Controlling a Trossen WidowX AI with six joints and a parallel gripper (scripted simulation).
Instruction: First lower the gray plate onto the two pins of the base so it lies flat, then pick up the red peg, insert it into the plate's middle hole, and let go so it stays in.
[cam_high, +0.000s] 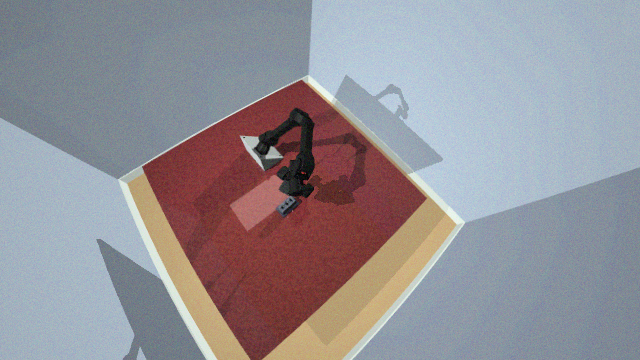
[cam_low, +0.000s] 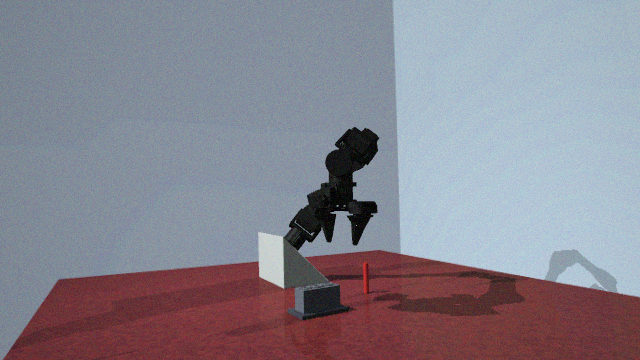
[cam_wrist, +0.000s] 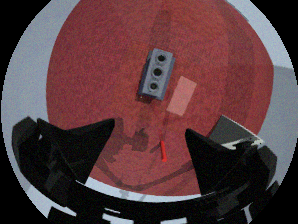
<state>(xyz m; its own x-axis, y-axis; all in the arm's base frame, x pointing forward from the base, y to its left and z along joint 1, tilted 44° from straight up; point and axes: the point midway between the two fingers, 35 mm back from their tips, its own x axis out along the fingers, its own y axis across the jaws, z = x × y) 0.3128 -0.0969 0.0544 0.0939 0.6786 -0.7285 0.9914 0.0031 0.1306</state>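
My gripper tip is 13 cm to the right of the red peg, 11 cm above it and 7 cm past it. The rest, counted from my gripper tip: gray plate: 10 cm below, 7 cm to the right; dark base: 14 cm below, 7 cm to the right.
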